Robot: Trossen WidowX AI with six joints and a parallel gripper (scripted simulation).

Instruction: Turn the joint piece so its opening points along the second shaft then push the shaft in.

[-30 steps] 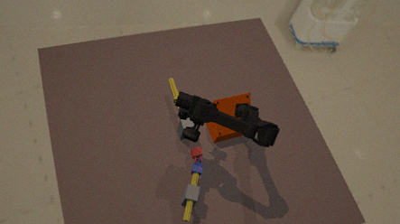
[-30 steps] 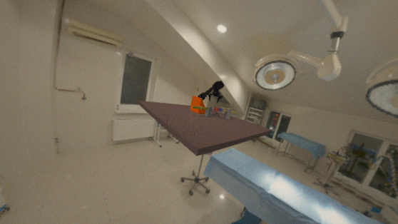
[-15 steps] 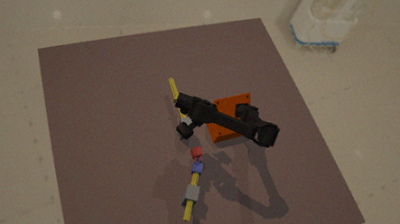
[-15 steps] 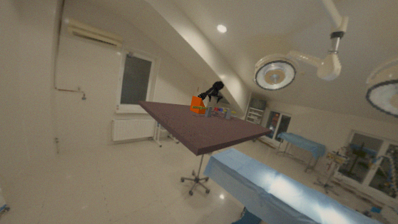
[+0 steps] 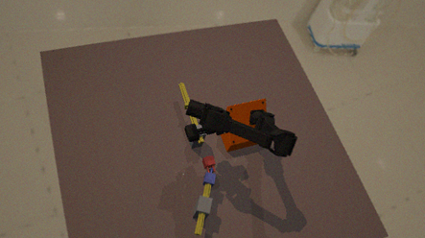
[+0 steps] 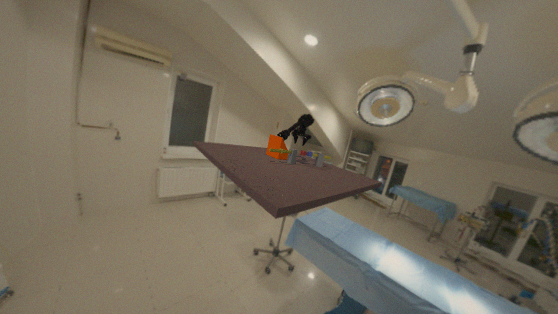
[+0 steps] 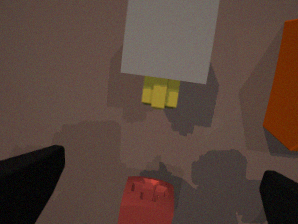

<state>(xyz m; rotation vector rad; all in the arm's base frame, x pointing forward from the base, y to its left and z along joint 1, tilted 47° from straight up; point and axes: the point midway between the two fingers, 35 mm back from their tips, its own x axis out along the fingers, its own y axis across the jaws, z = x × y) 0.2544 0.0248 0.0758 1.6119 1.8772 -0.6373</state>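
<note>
The red square joint piece is 9 cm to the left of my gripper tip and 7 cm below it.
</note>
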